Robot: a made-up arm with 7 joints.
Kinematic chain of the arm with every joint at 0, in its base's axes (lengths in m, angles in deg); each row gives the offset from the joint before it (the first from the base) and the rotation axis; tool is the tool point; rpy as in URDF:
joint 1: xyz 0 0 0.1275 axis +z
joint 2: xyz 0 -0.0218 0.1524 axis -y
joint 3: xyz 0 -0.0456 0.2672 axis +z
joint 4: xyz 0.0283 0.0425 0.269 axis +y
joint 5: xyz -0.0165 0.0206 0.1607 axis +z
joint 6: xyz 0 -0.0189 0.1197 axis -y
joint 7: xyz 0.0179 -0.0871 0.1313 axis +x
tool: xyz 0 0 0 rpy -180 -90 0
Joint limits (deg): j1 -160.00..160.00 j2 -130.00..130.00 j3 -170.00..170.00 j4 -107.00..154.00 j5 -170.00..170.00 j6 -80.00..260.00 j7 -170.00..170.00
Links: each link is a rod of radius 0.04 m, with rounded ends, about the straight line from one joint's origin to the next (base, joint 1, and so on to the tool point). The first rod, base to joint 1, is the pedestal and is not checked.
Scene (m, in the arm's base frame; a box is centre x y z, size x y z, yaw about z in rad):
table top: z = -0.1
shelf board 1: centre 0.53 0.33 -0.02 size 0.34 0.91 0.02 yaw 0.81
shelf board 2: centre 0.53 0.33 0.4 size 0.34 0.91 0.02 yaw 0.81
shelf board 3: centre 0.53 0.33 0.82 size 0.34 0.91 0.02 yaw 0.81
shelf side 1: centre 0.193 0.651 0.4 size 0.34 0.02 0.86 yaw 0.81
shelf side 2: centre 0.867 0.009 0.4 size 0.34 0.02 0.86 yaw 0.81
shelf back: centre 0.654 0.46 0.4 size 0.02 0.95 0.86 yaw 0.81
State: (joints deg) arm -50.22 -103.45 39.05 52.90 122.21 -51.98 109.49
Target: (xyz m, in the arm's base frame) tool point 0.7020 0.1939 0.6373
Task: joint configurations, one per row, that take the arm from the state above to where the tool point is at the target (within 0.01 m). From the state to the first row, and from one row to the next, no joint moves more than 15 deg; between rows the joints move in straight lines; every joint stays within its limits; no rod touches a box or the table.
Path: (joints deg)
1: -48.95 -91.86 47.19 61.51 118.22 -56.86 109.49
2: -47.68 -80.26 55.33 70.12 114.24 -61.75 109.49
3: -46.41 -68.67 63.47 78.72 110.25 -66.63 109.49
4: -45.14 -57.07 71.61 87.33 106.27 -71.52 109.49
5: -33.11 -59.20 66.91 75.06 112.47 -65.14 109.49
6: -21.07 -61.33 62.21 62.80 118.67 -58.76 109.49
7: -9.03 -63.45 57.51 50.53 124.88 -52.38 109.49

